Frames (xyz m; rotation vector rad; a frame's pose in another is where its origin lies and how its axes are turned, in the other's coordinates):
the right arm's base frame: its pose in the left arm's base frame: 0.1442 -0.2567 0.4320 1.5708 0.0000 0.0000
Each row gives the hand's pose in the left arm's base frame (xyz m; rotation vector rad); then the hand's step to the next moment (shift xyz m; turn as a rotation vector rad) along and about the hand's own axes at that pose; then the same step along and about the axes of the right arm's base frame.
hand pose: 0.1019 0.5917 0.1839 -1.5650 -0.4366 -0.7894
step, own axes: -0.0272 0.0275 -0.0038 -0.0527 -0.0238 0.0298
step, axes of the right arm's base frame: -0.0009 -0.0387 0.0036 -0.0458 -0.0200 -0.0416
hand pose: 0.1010 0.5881 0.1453 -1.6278 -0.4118 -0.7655
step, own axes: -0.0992 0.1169 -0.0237 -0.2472 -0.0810 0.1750
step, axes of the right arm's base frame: -0.0012 -0.1517 0.0324 -0.1863 -0.1180 -0.2229
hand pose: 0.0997 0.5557 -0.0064 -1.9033 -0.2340 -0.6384
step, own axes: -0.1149 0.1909 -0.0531 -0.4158 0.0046 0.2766
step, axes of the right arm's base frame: -0.0292 -0.1974 0.1125 -0.2570 -0.3053 -0.3003
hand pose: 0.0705 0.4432 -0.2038 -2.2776 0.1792 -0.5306
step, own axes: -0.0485 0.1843 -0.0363 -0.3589 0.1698 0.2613
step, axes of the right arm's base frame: -0.0528 -0.1265 0.1373 -0.2063 -0.3973 -0.1599
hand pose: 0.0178 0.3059 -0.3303 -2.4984 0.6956 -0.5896
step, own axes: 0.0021 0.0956 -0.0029 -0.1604 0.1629 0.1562
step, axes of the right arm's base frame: -0.0343 -0.0492 0.0745 -0.1033 -0.2562 -0.0184
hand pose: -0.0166 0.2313 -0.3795 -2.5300 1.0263 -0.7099
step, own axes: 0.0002 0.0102 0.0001 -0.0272 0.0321 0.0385
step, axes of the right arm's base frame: -0.0055 -0.0047 0.0072 -0.0133 -0.0554 -0.0013
